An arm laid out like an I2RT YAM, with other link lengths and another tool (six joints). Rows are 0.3 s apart.
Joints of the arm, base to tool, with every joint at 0 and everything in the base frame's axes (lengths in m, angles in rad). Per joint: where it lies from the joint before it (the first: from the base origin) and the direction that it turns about. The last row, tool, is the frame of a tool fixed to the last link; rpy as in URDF.
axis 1: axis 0 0 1 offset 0 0 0.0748
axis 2: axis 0 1 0 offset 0.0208 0.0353 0.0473
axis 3: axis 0 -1 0 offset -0.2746 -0.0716 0
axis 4: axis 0 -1 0 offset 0.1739 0.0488 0.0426
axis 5: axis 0 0 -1 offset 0.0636 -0.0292 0.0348
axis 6: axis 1 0 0 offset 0.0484 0 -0.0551
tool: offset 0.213 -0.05 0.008 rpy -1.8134 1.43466 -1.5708
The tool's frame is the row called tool.
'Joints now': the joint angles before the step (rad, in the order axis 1, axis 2, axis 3, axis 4, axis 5, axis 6). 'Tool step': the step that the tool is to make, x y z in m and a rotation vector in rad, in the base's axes. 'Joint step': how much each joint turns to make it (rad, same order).
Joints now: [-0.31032 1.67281 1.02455 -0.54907 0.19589 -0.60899]
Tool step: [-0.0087 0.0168 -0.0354 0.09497 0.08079 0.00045]
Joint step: [-0.00750 0.09262 0.00240 -0.01813 -0.06452 0.01315]
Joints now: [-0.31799 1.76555 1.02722 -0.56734 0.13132 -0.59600]
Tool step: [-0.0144 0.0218 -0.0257 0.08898 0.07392 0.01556]
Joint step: [-0.00040 0.05581 -0.01136 -0.03067 -0.06336 -0.00243]
